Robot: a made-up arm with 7 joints.
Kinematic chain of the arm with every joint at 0, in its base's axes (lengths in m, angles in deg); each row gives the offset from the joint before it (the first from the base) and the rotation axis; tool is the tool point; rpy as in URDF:
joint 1: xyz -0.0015 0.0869 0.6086 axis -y
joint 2: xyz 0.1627 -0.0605 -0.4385 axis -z
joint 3: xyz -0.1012 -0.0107 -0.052 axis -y
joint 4: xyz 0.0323 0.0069 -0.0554 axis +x
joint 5: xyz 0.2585 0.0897 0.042 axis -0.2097 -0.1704 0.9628
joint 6: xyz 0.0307 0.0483 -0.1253 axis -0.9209 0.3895 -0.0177
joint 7: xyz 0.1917 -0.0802 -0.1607 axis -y
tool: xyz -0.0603 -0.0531 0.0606 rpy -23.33 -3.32 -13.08
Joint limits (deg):
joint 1: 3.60..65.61
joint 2: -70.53..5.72
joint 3: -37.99..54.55
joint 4: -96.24..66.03
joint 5: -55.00..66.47
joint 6: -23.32..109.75
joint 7: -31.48..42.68
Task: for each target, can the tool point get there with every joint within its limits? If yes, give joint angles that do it. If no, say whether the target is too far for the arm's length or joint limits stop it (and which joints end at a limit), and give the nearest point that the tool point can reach.
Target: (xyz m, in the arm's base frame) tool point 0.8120 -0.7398 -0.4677
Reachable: no: too far | nearest point 0.5959 -0.2432 -0.1818 | short by 0.612 m
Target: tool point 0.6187 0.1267 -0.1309
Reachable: yes | joints 19.79 -9.39 -23.56 19.31 0.05 1.68 33.29
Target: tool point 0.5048 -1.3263 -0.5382
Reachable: no: too far | nearest point 0.3958 -0.2515 -0.2746 | short by 1.112 m
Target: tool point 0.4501 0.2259 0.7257
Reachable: yes | joints 43.03 -25.62 39.93 -4.14 47.86 75.94 15.27
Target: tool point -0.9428 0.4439 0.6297
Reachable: no: joint limits stop it (at a limit: joint 1, joint 2, joint 3, joint 5, joint 6, joint 7) | nearest point -0.0609 0.2702 0.5004 | short by 0.908 m
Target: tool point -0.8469 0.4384 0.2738
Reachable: no: joint limits stop it (at a limit: joint 1, joint 2, joint 3, joint 5, joint 6, joint 7) | nearest point -0.0512 0.3159 0.4685 | short by 0.828 m
